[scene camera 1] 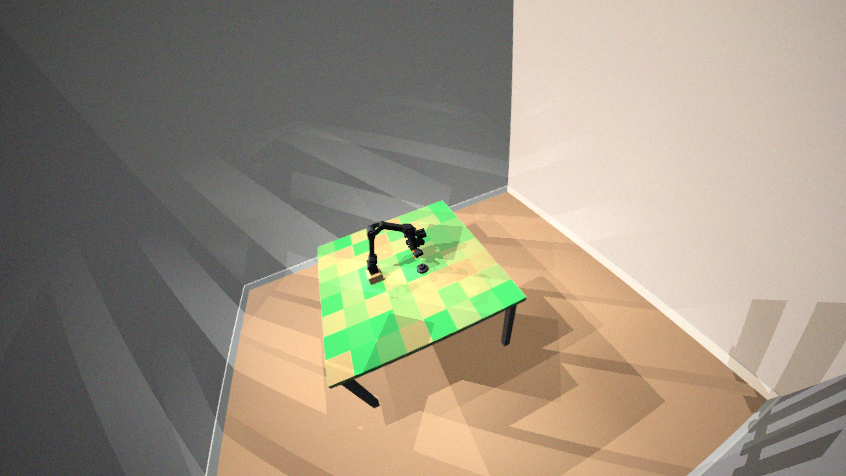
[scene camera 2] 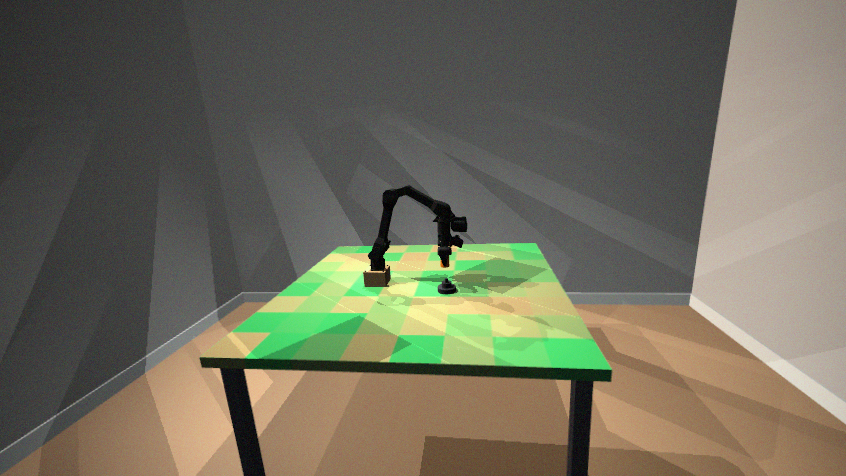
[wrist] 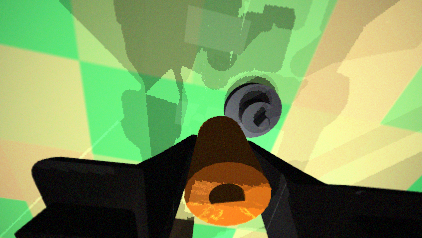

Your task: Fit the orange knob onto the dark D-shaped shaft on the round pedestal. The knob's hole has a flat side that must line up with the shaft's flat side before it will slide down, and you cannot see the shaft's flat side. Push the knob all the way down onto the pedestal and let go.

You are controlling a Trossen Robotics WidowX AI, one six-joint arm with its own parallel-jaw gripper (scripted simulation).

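Gripper [wrist: 220,142] holding orange knob [wrist: 226,184]. Also round pedestal [wrist: 257,108].
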